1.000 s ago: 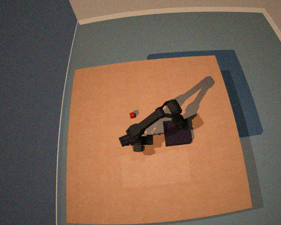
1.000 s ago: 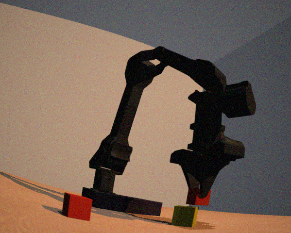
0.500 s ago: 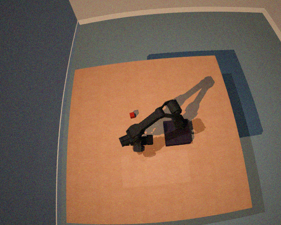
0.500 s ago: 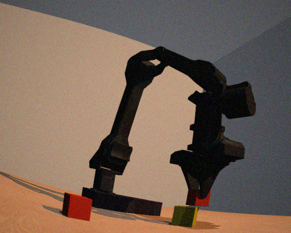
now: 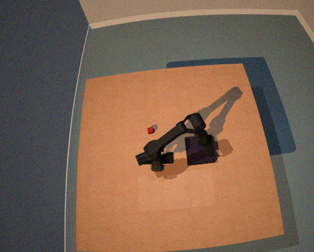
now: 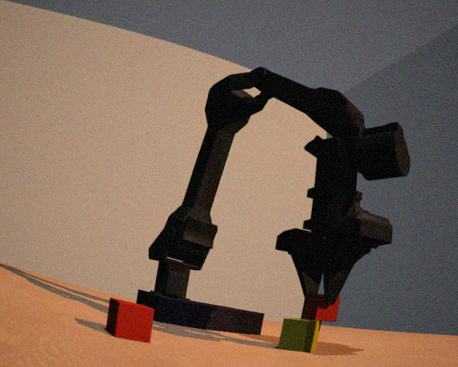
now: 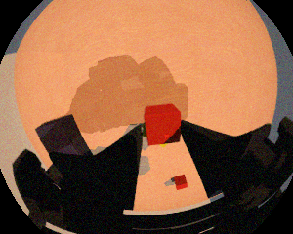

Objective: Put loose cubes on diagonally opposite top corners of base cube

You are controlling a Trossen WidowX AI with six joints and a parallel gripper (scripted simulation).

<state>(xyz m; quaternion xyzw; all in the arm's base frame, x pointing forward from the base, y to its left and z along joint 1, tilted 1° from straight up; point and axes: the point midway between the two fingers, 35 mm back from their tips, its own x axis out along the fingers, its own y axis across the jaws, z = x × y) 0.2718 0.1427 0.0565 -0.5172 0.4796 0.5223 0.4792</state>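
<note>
Now: the yellow-green base cube 40 mm below my gripper tip and 20 mm to the right of it.
</note>
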